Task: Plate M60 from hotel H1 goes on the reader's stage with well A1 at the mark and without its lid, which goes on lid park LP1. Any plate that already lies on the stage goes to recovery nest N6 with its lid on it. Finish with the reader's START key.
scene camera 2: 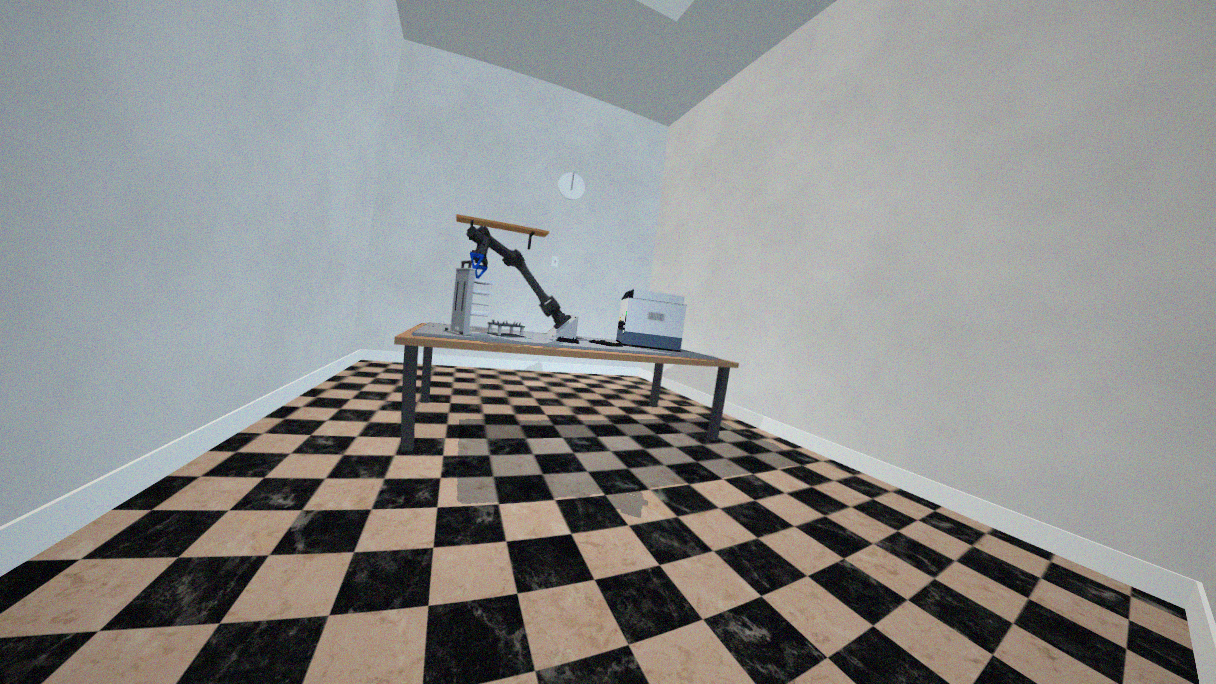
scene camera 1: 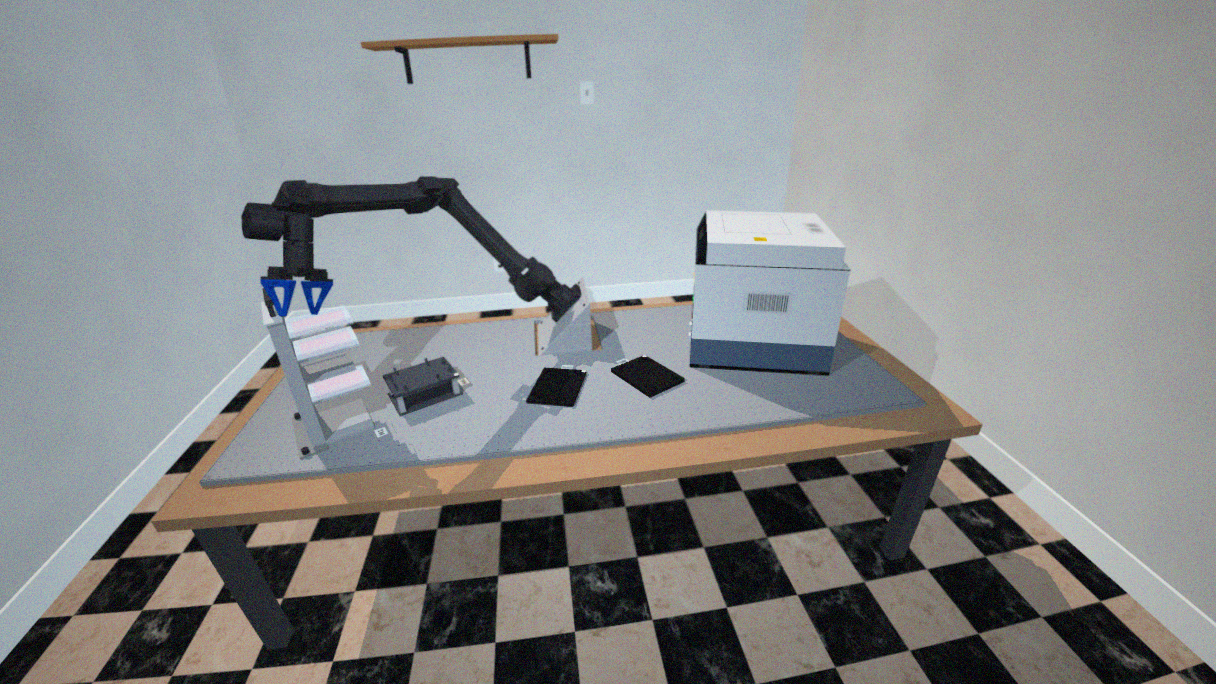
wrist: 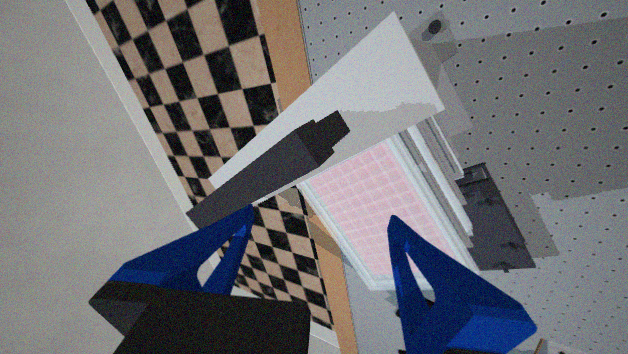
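My gripper is open and empty, fingers pointing down, just above the top level of the white plate hotel. The top plate, with pink wells, lies below and beyond the fingertips in the wrist view. A middle plate and a lower plate lie on the levels under it. No plate label is readable. The white and blue reader stands at the right; its stage and START key do not show.
A dark raised stand is right of the hotel. Two flat black pads lie between it and the reader; which is LP1 or N6 is unreadable. A dark bar tops the hotel's panel, close to the left finger.
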